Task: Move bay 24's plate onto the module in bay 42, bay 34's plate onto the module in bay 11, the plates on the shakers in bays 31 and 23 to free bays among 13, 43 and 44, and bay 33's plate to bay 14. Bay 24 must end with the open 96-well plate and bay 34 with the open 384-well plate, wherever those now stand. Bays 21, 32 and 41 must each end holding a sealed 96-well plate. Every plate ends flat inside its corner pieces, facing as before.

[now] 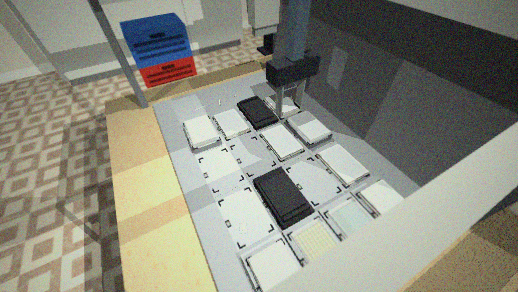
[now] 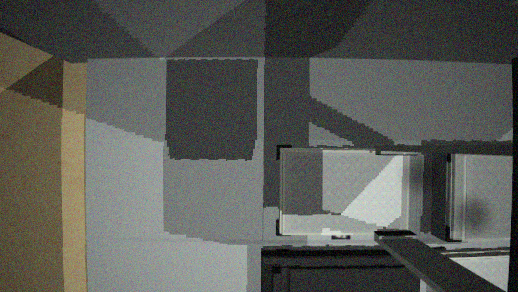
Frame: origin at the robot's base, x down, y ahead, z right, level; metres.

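Where they show: gripper, fingertip midpoint: (image 1: pixel 288 109) (image 2: pixel 392 193); robot's base at its link origin: (image 1: pixel 185 128).
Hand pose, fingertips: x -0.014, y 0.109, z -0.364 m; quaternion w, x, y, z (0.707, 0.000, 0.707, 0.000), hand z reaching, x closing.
Observation:
Each offset is from my fingertips to the top centre of the thing. "spot": to the spot under its first point.
My gripper (image 1: pixel 290 109) (image 2: pixel 395 193) is open and empty, jaws apart, over the front part of the plate @(dz +0.000, dx +0.000, dy -0.045 m) (image 1: pixel 286 105) (image 2: pixel 370 180) in bay 41. A pale plate @(dz +0.000, dx -0.019, dy +0.118 m) (image 1: pixel 309 126) (image 2: pixel 490 180) stands raised on bay 42's module; another @(dz +0.321, dx -0.019, dy -0.043 m) (image 1: pixel 201 129) stands raised on bay 11's. Black shakers in bays 31 @(spot: dz +0.110, dx -0.009, dy -0.037 m) (image 1: pixel 257 111) (image 2: pixel 340 275) and 23 @(dz +0.213, dx -0.017, dy +0.286 m) (image 1: pixel 281 192) carry no plate. Pale plates lie in bays 21 @(dz +0.214, dx +0.000, dy -0.045 m) (image 1: pixel 231 122), 32 (image 1: pixel 281 141), 43 (image 1: pixel 344 161), 44 (image 1: pixel 381 196) and 14 @(dz +0.321, dx -0.014, dy +0.447 m) (image 1: pixel 272 265). Bay 24 holds a yellowish fine-grid plate @(dz +0.214, dx -0.015, dy +0.446 m) (image 1: pixel 315 240), bay 34 a light-blue one @(dz +0.107, dx -0.015, dy +0.447 m) (image 1: pixel 350 216). Seals cannot be told.
Bays 12 @(spot: dz +0.316, dx +0.014, dy +0.106 m) (image 1: pixel 220 165), 22 (image 1: pixel 249 152), 13 (image 1: pixel 245 215) and 33 @(spot: dz +0.102, dx +0.014, dy +0.276 m) (image 1: pixel 312 177) hold no plate. The parked pipetting stage (image 1: pixel 263 17) is behind the gripper. A pale beam (image 1: pixel 400 220) cuts across the front. Blue and red boxes (image 1: pixel 157 45) stand behind the deck.

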